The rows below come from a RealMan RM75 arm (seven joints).
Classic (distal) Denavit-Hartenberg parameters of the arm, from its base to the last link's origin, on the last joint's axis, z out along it. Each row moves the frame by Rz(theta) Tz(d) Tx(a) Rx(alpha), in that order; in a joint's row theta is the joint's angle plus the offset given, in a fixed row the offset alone. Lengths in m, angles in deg.
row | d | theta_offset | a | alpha
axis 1 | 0.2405 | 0 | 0 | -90
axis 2 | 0 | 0 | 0 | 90
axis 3 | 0.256 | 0 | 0 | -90
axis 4 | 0 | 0 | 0 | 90
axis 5 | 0.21 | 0 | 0 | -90
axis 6 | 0 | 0 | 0 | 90
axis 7 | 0.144 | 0 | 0 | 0
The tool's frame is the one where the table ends.
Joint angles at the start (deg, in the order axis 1, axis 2, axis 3, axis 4, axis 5, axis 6, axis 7):
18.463 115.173 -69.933 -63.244 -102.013 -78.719 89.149
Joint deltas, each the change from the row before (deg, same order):
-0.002 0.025 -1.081 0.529 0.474 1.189 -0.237
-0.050 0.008 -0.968 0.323 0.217 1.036 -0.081
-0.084 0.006 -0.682 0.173 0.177 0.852 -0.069
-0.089 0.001 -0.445 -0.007 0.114 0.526 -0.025
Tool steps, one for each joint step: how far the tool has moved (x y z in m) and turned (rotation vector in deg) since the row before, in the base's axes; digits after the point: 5 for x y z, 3 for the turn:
0.00013 0.00057 -0.00413 0.076 -0.055 -0.137
0.00042 0.00028 -0.00348 0.036 -0.250 -0.171
0.00045 0.00032 -0.00223 0.173 -0.196 -0.151
0.00006 0.00014 -0.00120 0.138 -0.138 -0.038

